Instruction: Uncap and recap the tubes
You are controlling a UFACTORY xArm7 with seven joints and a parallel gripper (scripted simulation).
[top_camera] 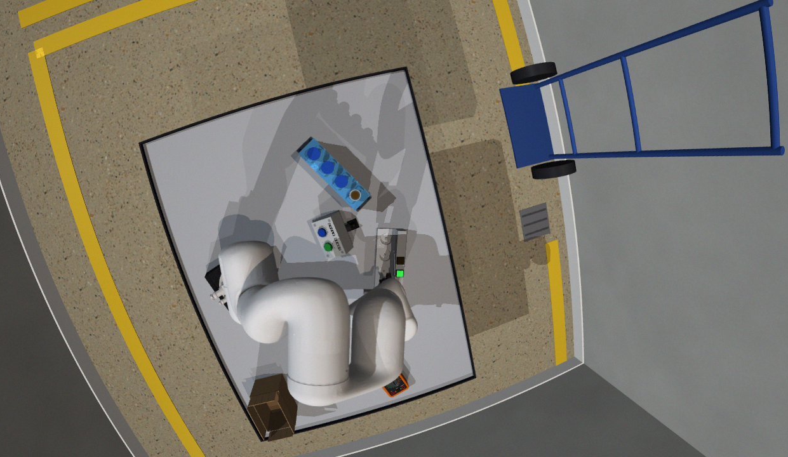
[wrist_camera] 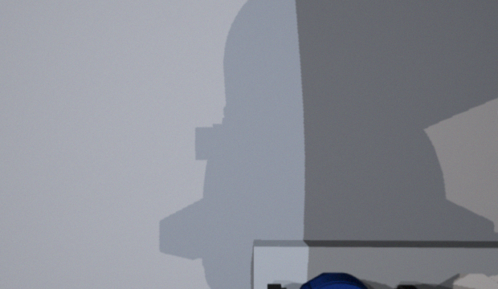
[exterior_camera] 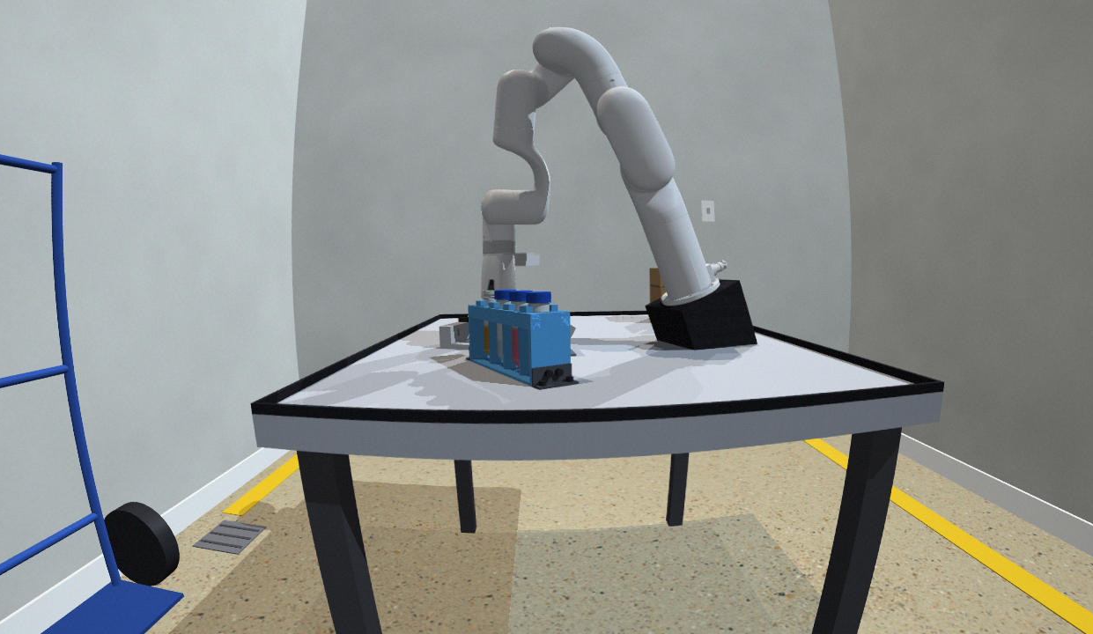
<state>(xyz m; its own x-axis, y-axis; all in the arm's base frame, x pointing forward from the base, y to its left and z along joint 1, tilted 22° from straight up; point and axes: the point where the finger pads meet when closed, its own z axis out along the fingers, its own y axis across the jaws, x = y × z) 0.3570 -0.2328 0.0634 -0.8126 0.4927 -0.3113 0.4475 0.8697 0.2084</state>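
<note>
Now: the threaded tube neck 310 mm to the left of my hand, 80 mm above it and 40 mm ahead of it. The rest, counted from my hand: key housing (220 mm to the left, 70 mm behind, 20 mm above); then blue cycle key (250 mm to the left, 80 mm behind, 30 mm above); then green ready key (210 mm to the left, 90 mm behind, 30 mm above).
</note>
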